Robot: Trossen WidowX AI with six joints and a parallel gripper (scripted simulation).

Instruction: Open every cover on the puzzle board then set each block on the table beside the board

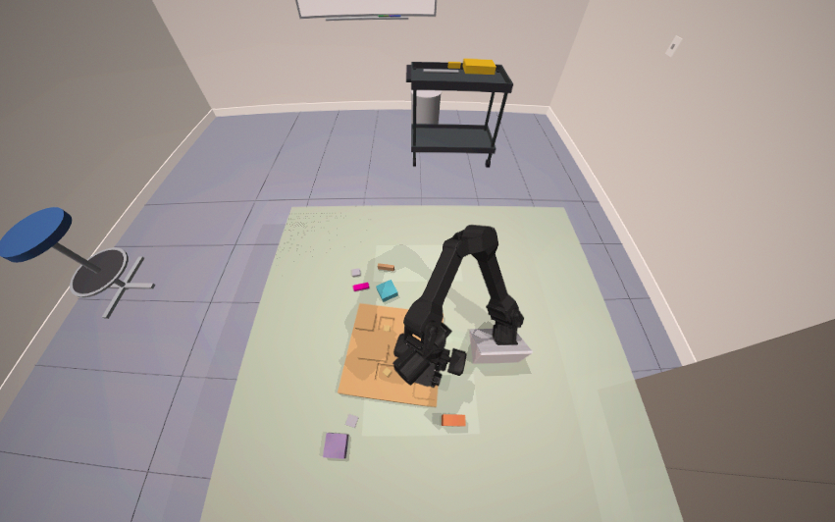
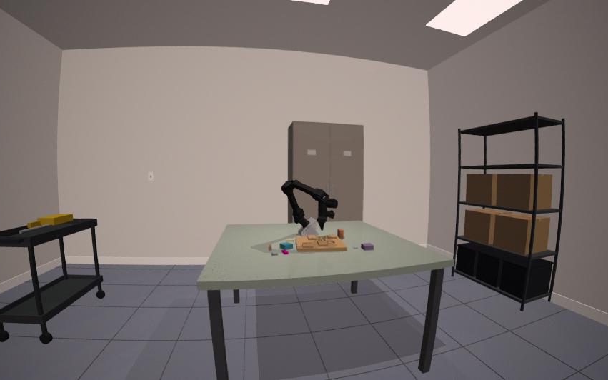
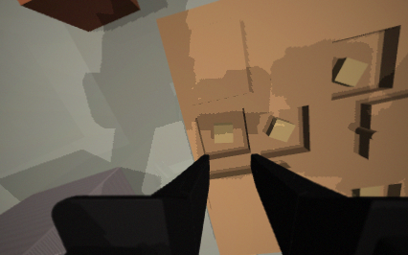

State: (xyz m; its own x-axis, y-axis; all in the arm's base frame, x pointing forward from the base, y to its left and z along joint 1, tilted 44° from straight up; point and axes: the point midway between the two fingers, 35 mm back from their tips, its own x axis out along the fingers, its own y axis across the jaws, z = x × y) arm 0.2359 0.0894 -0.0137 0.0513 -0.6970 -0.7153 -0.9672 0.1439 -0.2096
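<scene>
My gripper tip is now 15 cm to the right of the orange block, 8 cm past it and 5 cm above it. Also, from my gripper tip: purple block 25 cm ahead, 23 cm to the left, 6 cm below; then magenta bar 27 cm to the right, 25 cm ahead, 7 cm below; then teal block 26 cm to the right, 15 cm ahead, 6 cm below.
</scene>
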